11 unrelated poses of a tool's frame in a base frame.
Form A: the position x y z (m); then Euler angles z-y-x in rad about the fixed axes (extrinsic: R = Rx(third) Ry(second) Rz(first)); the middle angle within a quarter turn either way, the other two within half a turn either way.
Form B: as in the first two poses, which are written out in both.
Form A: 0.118 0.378 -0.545 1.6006 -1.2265 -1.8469
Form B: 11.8 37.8 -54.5 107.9 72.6 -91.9
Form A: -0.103 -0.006 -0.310 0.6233 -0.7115 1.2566
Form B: -10.3 -0.6 -31.0 70.3 -46.0 -27.8
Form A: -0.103 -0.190 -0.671 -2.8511 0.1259 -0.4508
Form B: -10.3 -19.0 -67.1 23.3 -13.5 -167.8
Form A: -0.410 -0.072 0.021 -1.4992 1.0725 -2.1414
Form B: -41.0 -7.2 2.1 122.0 -60.9 86.0
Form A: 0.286 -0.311 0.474 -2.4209 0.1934 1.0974
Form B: 28.6 -31.1 47.4 -58.4 31.4 -149.8
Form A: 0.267 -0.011 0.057 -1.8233 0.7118 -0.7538
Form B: 26.7 -1.1 5.7 -27.7 -51.4 -107.7
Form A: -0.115 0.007 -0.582 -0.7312 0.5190 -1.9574
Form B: -11.5 0.7 -58.2 -120.1 -49.3 -7.9
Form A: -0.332 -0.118 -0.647 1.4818 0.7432 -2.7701
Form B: -33.2 -11.8 -64.7 -136.1 17.8 -86.1
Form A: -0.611 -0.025 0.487 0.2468 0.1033 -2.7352
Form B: -61.1 -2.5 48.7 -156.0 0.3 -15.3
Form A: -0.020 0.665 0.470 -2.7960 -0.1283 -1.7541
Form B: -2.0 66.5 47.0 101.1 -20.8 -176.5
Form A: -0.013 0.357 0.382 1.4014 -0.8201 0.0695
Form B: -1.3 35.7 38.2 -46.1 -11.0 83.3
